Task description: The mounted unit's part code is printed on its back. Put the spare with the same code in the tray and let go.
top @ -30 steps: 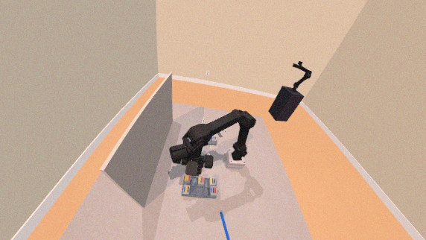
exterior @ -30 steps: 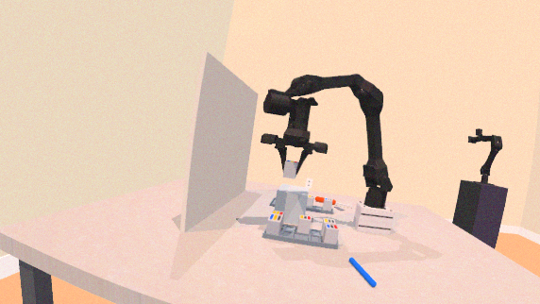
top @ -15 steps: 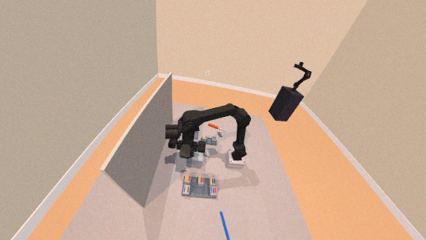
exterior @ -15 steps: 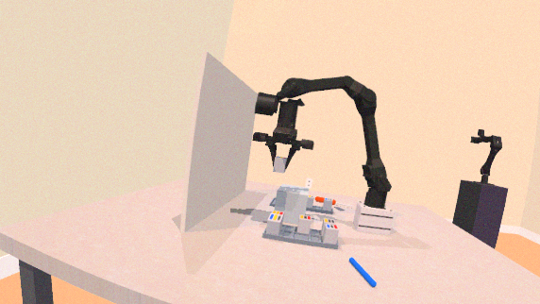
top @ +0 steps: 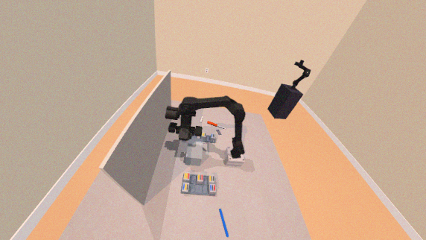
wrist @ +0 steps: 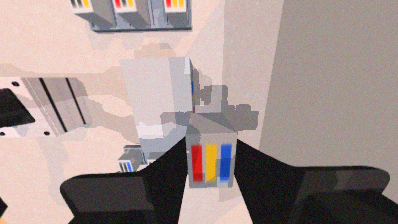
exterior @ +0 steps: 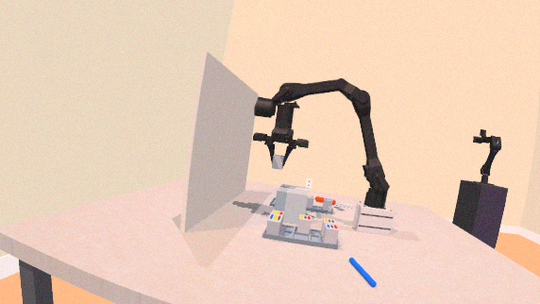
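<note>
Right now my gripper tip is 50 mm past the flat grey tray, 170 mm to the left of it and 170 mm above it. Round my gripper tip: grey box (60 mm behind, 30 mm to the left, 120 mm below); tall grey panel (180 mm ahead, 20 mm to the right, 50 mm above); grey rack (90 mm behind, 230 mm to the left, 160 mm below).
</note>
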